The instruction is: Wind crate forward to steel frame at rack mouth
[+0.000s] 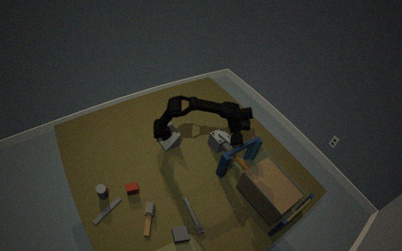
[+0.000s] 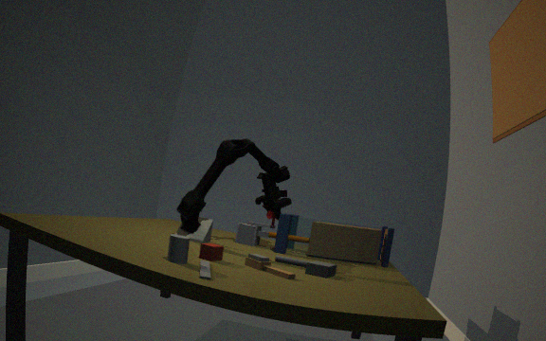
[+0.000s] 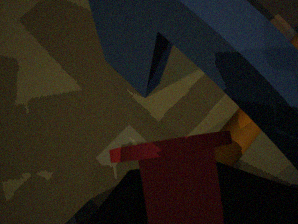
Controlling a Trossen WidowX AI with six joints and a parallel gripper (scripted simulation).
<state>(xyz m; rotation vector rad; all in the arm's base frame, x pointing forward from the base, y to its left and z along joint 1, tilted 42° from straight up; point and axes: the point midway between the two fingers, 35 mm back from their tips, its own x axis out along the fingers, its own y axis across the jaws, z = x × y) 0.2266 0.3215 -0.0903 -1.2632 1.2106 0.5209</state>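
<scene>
The grey crank handle lies 40 mm behind my gripper tip, 30 mm below it and 20 mm to the right of it. Also, from my gripper tip: grey block: 490 mm to the right, 330 mm ahead, 120 mm below; grey winch: 120 mm behind, 100 mm below, 50 mm to the right; red grip: 10 mm to the right, 10 mm behind.
</scene>
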